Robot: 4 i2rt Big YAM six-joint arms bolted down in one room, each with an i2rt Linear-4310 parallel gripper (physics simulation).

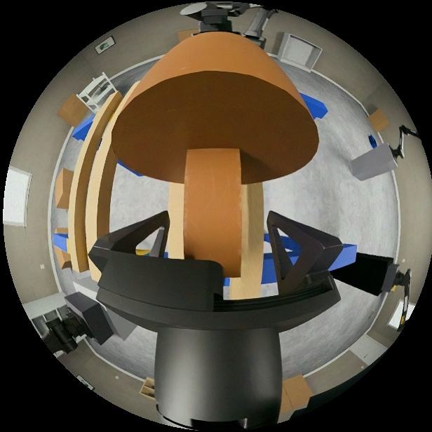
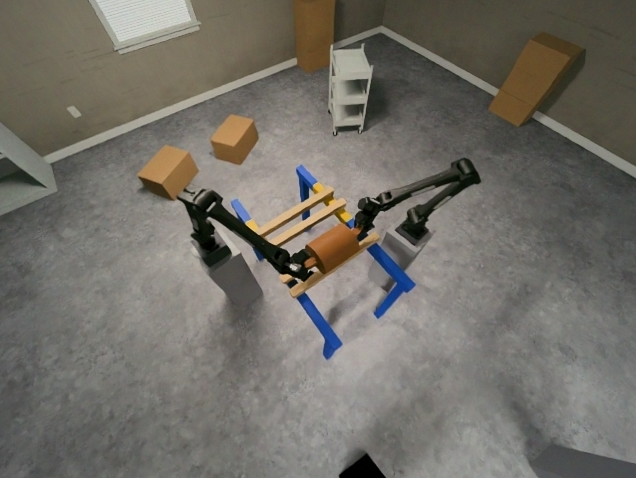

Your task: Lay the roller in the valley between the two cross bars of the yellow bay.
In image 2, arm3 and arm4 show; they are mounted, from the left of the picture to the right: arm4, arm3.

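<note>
The orange-brown roller point(image 1: 215, 115) point(image 2: 334, 248), with a narrower shaft at its end, lies across two wooden bars point(image 1: 253, 215) point(image 2: 341, 264) on the blue part of the frame. The yellow bay's cross bars point(image 1: 92, 210) point(image 2: 308, 222) run beside it, apart, with no roller on them. My arm4 gripper point(image 1: 218, 214) point(image 2: 307, 267) is open, its fingers on either side of the near shaft, with gaps. My arm3 gripper point(image 2: 361, 228) is at the far shaft; its fingers are too small and hidden to judge. The arm1 and arm2 grippers cannot be made out.
The blue frame rails point(image 2: 318, 318) reach toward the front. Grey pedestals point(image 2: 233, 277) point(image 1: 374, 161) carry the arms. Cardboard boxes point(image 2: 168, 172) and a white cart point(image 2: 351, 124) stand behind the frame.
</note>
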